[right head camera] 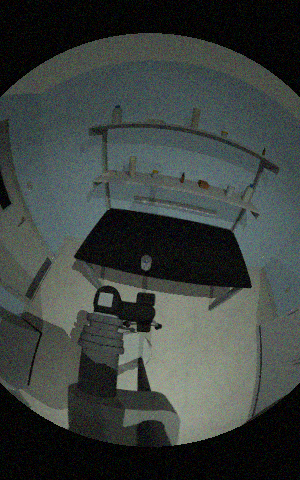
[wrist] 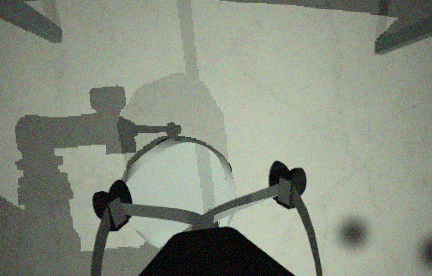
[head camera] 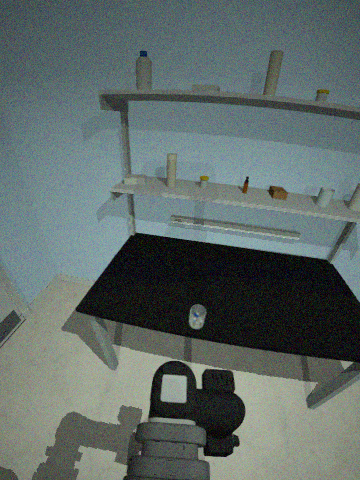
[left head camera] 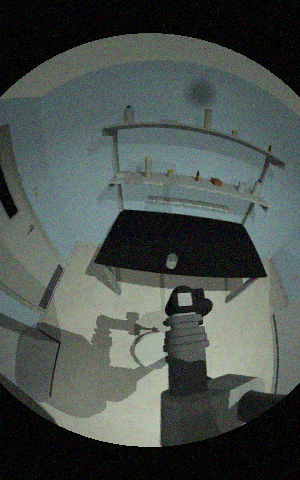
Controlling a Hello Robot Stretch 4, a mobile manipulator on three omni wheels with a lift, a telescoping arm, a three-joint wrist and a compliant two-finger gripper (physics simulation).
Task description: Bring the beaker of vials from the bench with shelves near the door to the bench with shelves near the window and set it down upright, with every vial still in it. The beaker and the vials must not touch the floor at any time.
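The clear beaker (head camera: 197, 317) (left head camera: 171, 261) (right head camera: 146, 263) stands upright on the black bench top (head camera: 240, 285) (left head camera: 200, 240) (right head camera: 190, 245), close to its front edge. Small white and blue vial caps show inside it; how many vials it holds cannot be told. My gripper (right head camera: 144, 327) (wrist: 200, 187) is open and empty, its fingers wide apart. It hangs in front of the bench, short of the front edge and apart from the beaker. In the head camera view the wrist hides its fingertips. The beaker does not show in the wrist view.
Two wall shelves (head camera: 235, 201) (head camera: 190, 96) above the bench hold bottles, jars and a brown box (head camera: 278, 192). Bench legs (head camera: 104, 345) (head camera: 332, 387) stand below. A door (left head camera: 20, 230) is at the left. A pale disc (wrist: 175, 185) lies low beneath my gripper.
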